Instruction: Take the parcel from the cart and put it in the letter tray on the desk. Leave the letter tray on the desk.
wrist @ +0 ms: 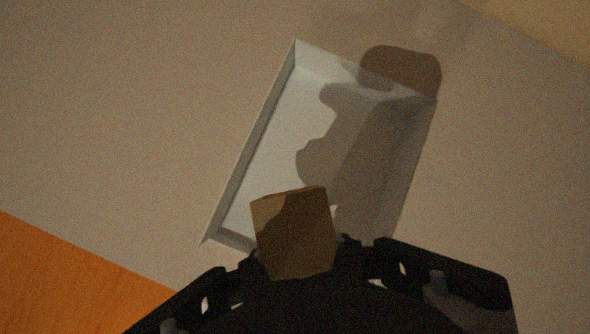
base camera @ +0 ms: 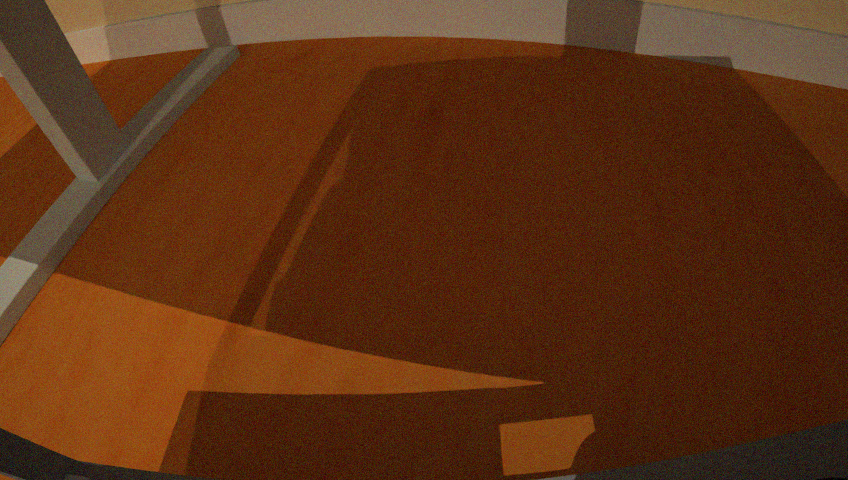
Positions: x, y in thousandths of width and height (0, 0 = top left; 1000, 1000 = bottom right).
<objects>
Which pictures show my gripper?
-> The wrist view only.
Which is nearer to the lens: the brown parcel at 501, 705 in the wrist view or the pale grey letter tray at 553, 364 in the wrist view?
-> The brown parcel.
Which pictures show the brown parcel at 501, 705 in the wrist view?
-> The wrist view only.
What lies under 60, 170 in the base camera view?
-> A desk.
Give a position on a desk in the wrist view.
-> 216, 382
</objects>
